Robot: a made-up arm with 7 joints. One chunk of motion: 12 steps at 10 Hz.
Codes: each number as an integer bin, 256 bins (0 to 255) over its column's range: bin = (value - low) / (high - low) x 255, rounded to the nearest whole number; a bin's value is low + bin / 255 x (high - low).
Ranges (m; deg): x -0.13..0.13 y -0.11..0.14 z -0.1..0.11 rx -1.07..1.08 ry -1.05..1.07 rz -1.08..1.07
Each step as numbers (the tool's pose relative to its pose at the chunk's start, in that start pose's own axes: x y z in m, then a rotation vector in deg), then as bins.
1 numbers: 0.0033 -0.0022 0.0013 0.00 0.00 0.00
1 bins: 131 110 123 127 126 128
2 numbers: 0.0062 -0.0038 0.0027 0.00 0.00 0.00
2 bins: 134 108 125 127 126 128
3 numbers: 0.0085 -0.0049 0.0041 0.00 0.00 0.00
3 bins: 136 107 126 127 126 128
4 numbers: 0.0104 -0.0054 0.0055 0.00 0.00 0.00
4 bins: 138 107 128 127 126 128
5 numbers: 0.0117 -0.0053 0.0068 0.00 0.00 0.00
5 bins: 139 107 130 127 126 128
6 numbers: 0.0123 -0.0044 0.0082 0.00 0.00 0.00
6 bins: 140 108 131 127 126 128
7 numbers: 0.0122 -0.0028 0.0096 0.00 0.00 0.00
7 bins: 139 109 133 127 126 128
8 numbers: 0.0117 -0.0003 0.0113 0.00 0.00 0.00
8 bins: 139 112 135 127 126 128
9 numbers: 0.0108 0.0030 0.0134 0.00 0.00 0.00
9 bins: 138 115 138 127 126 128
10 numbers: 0.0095 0.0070 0.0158 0.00 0.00 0.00
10 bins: 137 119 141 127 126 128
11 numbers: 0.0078 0.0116 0.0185 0.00 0.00 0.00
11 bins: 135 124 144 127 126 128
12 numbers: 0.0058 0.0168 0.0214 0.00 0.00 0.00
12 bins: 133 129 147 127 126 128
